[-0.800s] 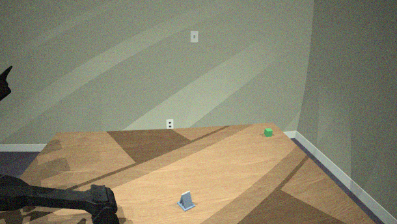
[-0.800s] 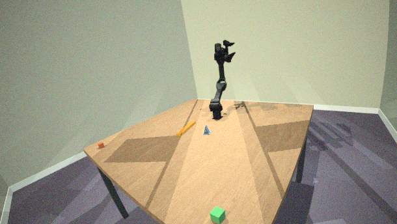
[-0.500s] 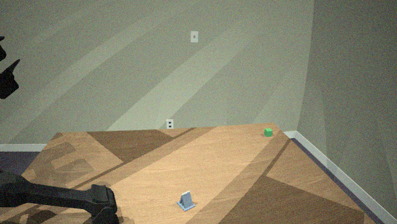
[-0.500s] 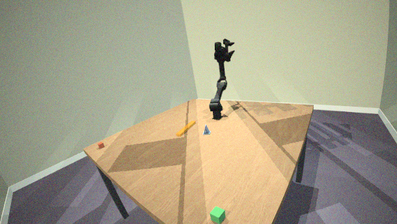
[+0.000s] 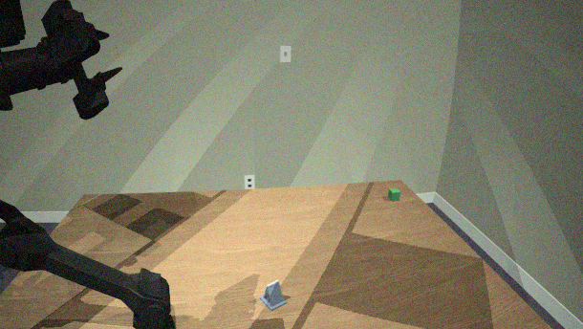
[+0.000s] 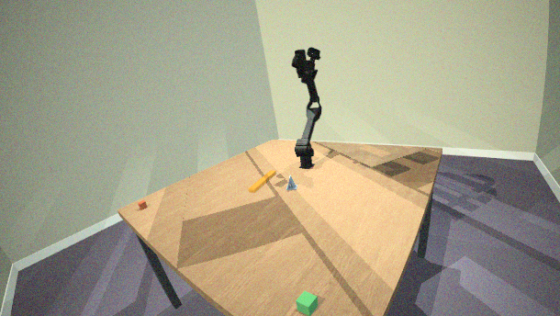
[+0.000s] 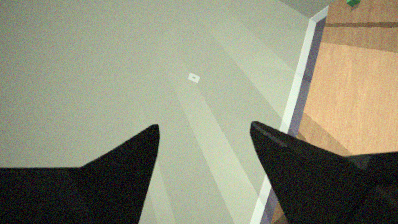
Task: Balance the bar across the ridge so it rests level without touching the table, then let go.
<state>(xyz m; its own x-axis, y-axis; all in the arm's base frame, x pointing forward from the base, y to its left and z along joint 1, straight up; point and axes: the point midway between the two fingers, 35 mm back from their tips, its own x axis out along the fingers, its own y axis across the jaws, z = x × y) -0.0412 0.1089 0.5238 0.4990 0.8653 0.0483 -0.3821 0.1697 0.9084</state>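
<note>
The orange bar lies 27 cm ahead of my gripper tip, 23 cm to the right of it and 52 cm below it. The rest, counted from my gripper tip: green cube 76 cm ahead, 36 cm to the left, 51 cm below; then small red cube 76 cm ahead, 64 cm to the right, 51 cm below.
</note>
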